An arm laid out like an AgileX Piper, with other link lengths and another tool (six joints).
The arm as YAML. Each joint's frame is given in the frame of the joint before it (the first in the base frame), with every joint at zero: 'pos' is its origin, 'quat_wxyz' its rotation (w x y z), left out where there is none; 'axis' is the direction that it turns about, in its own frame. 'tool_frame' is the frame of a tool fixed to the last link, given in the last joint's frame.
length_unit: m
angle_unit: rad
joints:
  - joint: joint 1
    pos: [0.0, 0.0, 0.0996]
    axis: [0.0, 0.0, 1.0]
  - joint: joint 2
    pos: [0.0, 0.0, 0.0]
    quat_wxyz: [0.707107, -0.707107, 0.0, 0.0]
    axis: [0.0, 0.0, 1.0]
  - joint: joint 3
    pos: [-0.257, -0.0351, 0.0]
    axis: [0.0, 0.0, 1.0]
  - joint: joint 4
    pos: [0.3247, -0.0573, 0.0]
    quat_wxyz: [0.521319, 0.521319, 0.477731, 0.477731]
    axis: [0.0, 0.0, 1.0]
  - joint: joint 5
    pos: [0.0, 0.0, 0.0]
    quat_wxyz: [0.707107, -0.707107, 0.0, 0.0]
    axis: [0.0, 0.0, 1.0]
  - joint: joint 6
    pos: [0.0, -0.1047, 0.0]
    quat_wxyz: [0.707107, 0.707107, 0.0, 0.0]
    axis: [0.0, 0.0, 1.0]
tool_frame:
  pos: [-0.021, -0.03, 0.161]
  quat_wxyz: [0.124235, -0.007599, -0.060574, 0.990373]
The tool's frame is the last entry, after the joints.
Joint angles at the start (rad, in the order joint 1, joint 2, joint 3, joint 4, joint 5, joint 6):
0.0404, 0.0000, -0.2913, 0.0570, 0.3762, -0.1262
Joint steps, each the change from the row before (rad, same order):
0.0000, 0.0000, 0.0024, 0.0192, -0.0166, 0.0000
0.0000, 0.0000, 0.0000, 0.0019, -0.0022, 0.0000
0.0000, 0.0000, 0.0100, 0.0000, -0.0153, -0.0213
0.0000, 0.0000, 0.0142, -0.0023, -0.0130, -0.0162
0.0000, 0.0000, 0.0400, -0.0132, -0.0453, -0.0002
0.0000, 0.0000, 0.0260, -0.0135, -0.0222, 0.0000
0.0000, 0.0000, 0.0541, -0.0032, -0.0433, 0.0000
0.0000, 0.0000, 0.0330, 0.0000, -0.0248, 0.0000
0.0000, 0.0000, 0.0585, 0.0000, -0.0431, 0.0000
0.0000, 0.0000, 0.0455, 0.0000, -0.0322, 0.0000
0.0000, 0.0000, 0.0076, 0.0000, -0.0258, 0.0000
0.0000, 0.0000, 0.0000, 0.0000, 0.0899, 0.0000
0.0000, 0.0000, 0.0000, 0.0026, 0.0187, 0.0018
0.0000, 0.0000, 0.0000, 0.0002, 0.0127, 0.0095
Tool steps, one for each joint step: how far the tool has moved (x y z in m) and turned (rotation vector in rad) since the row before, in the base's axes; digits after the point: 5 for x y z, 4 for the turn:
0.00008, 0.00115, 0.00265, 0.0188, -0.0134, 0.0060
-0.00005, 0.00009, 0.00054, 0.0019, -0.0021, 0.0005
0.00125, 0.00023, -0.00096, -0.0206, -0.0067, -0.0016
0.00200, 0.00005, -0.00406, -0.0180, 0.0001, -0.0021
0.00511, -0.00137, -0.01041, -0.0114, -0.0057, -0.0073
0.00327, -0.00085, -0.00866, -0.0127, 0.0033, -0.0052
0.00633, -0.00041, -0.01959, -0.0030, 0.0107, -0.0028
0.00345, -0.00016, -0.01258, -0.0001, 0.0082, -0.0011
0.00524, -0.00032, -0.02277, -0.0003, 0.0154, -0.0019
0.00330, -0.00026, -0.01824, -0.0004, 0.0133, -0.0015
0.00005, -0.00031, 0.00237, 0.0008, -0.0182, -0.0012
0.00105, 0.00114, -0.02394, -0.0040, 0.0897, 0.0041
-0.00005, 0.00026, -0.00510, 0.0035, 0.0189, 0.0009
-0.00011, -0.00006, -0.00365, 0.0091, 0.0132, -0.0005

